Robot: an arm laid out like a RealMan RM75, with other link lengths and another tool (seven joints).
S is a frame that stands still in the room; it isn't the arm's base.
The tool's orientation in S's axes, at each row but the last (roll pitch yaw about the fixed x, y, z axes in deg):
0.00, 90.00, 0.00
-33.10, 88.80, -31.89
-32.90, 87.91, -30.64
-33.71, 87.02, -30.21
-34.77, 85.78, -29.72
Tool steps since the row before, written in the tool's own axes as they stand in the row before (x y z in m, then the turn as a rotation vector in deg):
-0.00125, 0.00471, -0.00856, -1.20, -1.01, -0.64
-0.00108, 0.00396, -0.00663, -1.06, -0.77, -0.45
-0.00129, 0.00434, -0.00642, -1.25, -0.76, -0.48
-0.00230, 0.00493, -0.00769, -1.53, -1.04, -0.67
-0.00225, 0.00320, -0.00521, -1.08, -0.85, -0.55
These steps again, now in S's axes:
-0.00856, 0.00471, 0.00125, -0.64, -1.01, 1.20
-0.00673, 0.00383, 0.00092, -0.45, -0.77, 1.06
-0.00662, 0.00410, 0.00101, -0.49, -0.76, 1.25
-0.00807, 0.00451, 0.00182, -0.67, -1.04, 1.53
-0.00560, 0.00280, 0.00179, -0.54, -0.86, 1.08

